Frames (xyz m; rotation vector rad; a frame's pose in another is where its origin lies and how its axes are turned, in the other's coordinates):
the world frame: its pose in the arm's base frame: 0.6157 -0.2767 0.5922 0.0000 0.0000 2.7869
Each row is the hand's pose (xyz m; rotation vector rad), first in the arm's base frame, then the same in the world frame.
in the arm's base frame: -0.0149 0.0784 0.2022 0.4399 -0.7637 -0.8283
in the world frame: 0.7147 -0.1140 -0.3900 0.8681 0.7311 2.4065
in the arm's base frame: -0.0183 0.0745 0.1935 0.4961 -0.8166 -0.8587
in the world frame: 0.7165 -0.1091 -0.3987 0.9081 0.8017 2.3347
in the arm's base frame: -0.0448 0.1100 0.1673 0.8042 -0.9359 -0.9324
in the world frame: 0.7537 -0.1332 -0.4249 0.9398 1.1537 2.0791
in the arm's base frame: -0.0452 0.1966 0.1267 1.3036 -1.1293 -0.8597
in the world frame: 0.7841 -0.2143 -0.4655 1.0177 1.7112 1.6965
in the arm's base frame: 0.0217 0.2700 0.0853 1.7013 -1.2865 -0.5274
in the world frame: 0.7469 -0.3064 -0.5069 1.1377 2.2392 1.4103
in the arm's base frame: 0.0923 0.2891 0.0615 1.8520 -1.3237 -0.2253
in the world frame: 0.6873 -0.3488 -0.5307 1.2086 2.5461 1.3177
